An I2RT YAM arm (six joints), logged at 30 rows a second.
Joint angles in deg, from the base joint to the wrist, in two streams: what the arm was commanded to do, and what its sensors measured. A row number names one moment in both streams.
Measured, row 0:
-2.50, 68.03, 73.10, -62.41, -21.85, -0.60
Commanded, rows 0 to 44:
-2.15, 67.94, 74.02, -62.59, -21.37, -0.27
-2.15, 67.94, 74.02, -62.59, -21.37, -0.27
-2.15, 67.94, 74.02, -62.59, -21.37, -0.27
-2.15, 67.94, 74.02, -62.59, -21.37, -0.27
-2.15, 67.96, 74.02, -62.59, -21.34, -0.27
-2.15, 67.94, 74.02, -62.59, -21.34, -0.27
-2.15, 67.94, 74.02, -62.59, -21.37, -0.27
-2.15, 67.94, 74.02, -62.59, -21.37, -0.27
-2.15, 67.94, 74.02, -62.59, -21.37, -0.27
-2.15, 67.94, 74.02, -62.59, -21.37, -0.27
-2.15, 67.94, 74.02, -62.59, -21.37, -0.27
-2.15, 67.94, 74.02, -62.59, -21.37, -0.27
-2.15, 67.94, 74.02, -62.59, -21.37, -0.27
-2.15, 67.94, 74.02, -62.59, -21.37, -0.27
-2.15, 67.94, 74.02, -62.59, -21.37, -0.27
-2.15, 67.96, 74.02, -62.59, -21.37, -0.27
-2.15, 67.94, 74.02, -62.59, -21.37, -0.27
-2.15, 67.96, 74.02, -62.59, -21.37, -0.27
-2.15, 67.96, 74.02, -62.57, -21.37, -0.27
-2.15, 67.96, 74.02, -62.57, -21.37, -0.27
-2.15, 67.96, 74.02, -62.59, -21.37, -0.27
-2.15, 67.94, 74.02, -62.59, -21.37, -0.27
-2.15, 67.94, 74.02, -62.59, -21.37, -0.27
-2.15, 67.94, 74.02, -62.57, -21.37, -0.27
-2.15, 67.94, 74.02, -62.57, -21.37, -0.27
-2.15, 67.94, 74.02, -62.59, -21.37, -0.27
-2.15, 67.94, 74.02, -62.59, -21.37, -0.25
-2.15, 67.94, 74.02, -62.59, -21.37, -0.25
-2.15, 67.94, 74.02, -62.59, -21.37, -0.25
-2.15, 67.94, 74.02, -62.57, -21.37, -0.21
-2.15, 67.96, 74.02, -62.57, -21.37, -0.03
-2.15, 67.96, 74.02, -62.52, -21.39, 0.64
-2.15, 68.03, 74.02, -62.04, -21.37, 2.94
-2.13, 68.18, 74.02, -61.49, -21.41, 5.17
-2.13, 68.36, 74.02, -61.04, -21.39, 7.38
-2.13, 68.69, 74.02, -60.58, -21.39, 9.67
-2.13, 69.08, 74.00, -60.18, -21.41, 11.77
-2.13, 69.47, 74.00, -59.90, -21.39, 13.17
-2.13, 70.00, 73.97, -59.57, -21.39, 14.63
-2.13, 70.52, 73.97, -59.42, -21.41, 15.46
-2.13, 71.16, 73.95, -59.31, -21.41, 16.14
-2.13, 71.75, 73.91, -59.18, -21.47, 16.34
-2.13, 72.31, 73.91, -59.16, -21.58, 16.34
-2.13, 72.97, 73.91, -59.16, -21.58, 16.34
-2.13, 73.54, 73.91, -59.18, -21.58, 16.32
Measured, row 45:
-2.50, 71.88, 73.12, -59.24, -21.37, 13.08
